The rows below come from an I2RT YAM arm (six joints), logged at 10 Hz.
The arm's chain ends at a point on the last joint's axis. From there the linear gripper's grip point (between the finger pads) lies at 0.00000 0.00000 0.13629 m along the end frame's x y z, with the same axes.
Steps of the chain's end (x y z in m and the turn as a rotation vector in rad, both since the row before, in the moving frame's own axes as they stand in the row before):
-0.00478, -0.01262, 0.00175, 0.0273, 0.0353, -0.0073
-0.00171, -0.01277, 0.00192, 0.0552, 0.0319, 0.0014
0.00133, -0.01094, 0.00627, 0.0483, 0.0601, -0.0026
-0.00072, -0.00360, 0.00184, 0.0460, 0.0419, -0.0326
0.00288, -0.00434, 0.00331, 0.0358, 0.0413, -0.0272
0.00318, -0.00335, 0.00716, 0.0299, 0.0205, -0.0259
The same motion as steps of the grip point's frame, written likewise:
0.00002, -0.01636, 0.00161, 0.0273, 0.0353, -0.0073
0.00264, -0.02029, 0.00164, 0.0552, 0.0319, 0.0014
0.00950, -0.01753, 0.00587, 0.0483, 0.0601, -0.0026
0.00488, -0.00996, 0.00158, 0.0460, 0.0419, -0.0326
0.00844, -0.00929, 0.00311, 0.0358, 0.0413, -0.0272
0.00592, -0.00746, 0.00707, 0.0299, 0.0205, -0.0259

